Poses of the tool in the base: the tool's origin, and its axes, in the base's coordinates. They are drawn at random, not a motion.
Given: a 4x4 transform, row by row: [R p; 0 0 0 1], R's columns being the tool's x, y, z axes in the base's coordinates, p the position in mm. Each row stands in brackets.
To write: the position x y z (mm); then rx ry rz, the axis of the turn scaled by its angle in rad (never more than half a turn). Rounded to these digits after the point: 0 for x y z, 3 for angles.
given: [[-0.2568 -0.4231 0.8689 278], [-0.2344 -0.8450 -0.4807 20], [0.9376 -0.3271 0.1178 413], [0 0 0 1]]
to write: 278 20 413 1.832 -0.819 2.250
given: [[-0.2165 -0.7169 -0.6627 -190], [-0.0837 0.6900 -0.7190 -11], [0.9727 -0.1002 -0.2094 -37], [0 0 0 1]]
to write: -190 -11 -37 0.648 -1.713 0.663
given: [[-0.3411 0.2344 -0.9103 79], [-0.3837 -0.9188 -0.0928 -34], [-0.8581 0.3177 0.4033 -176], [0 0 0 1]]
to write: 79 -34 -176 1.523 -0.194 -2.294
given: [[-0.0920 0.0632 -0.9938 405], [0.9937 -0.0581 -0.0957 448], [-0.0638 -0.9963 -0.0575 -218], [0 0 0 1]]
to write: 405 448 -218 -1.254 -1.294 1.295
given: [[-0.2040 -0.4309 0.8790 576], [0.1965 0.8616 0.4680 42], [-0.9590 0.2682 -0.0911 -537], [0 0 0 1]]
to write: 576 42 -537 -0.183 1.684 0.575
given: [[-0.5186 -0.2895 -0.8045 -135], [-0.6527 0.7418 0.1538 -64], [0.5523 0.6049 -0.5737 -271], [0 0 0 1]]
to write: -135 -64 -271 0.707 -2.126 -0.569
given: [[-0.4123 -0.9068 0.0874 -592], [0.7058 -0.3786 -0.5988 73], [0.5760 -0.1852 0.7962 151], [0 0 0 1]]
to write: -592 73 151 0.498 -0.589 1.944
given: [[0.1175 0.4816 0.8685 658], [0.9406 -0.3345 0.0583 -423], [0.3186 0.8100 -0.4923 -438], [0 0 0 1]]
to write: 658 -423 -438 1.879 1.375 1.147
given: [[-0.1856 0.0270 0.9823 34], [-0.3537 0.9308 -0.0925 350], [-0.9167 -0.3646 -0.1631 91], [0 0 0 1]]
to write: 34 350 91 -0.248 1.730 -0.347
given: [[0.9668 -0.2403 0.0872 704], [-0.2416 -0.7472 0.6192 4], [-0.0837 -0.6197 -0.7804 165], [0 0 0 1]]
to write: 704 4 165 -2.443 0.337 -0.002
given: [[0.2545 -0.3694 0.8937 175], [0.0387 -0.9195 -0.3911 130], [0.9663 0.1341 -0.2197 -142], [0 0 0 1]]
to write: 175 130 -142 2.198 -0.304 1.708
